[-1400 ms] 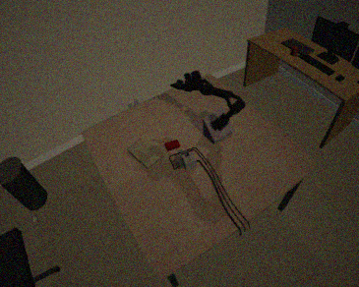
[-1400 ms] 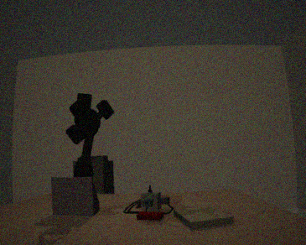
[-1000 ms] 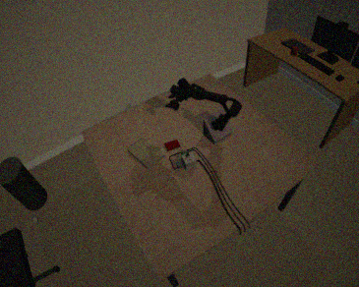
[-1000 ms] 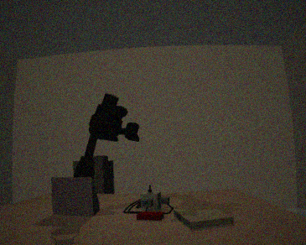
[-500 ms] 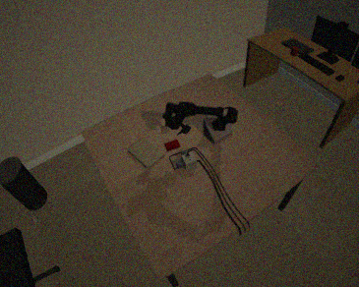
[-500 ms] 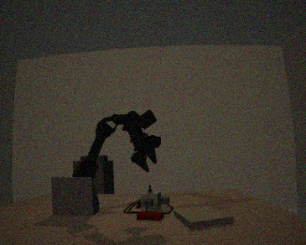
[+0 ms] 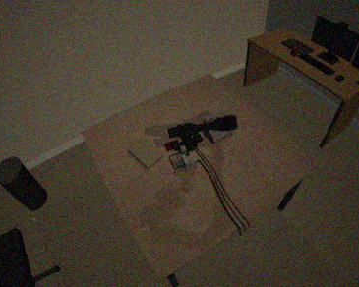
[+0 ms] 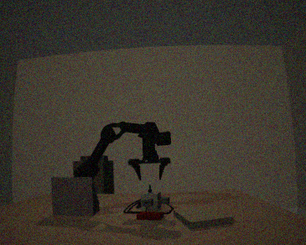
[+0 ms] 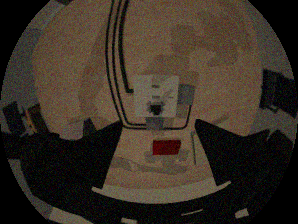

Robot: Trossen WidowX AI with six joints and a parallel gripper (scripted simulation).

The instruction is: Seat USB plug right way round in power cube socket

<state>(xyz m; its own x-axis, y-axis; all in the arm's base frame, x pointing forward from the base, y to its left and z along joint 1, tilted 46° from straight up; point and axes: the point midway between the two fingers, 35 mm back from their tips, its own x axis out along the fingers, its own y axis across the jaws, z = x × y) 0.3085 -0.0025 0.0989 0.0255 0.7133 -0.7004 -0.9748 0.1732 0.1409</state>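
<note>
Now: gripper tip 4 cm above the dark USB plug. The rest, counted from my gripper tip: red block (18 cm to the right, 13 cm below, 1 cm behind); flat pale slab (25 cm to the right, 18 cm ahead, 12 cm below).
</note>
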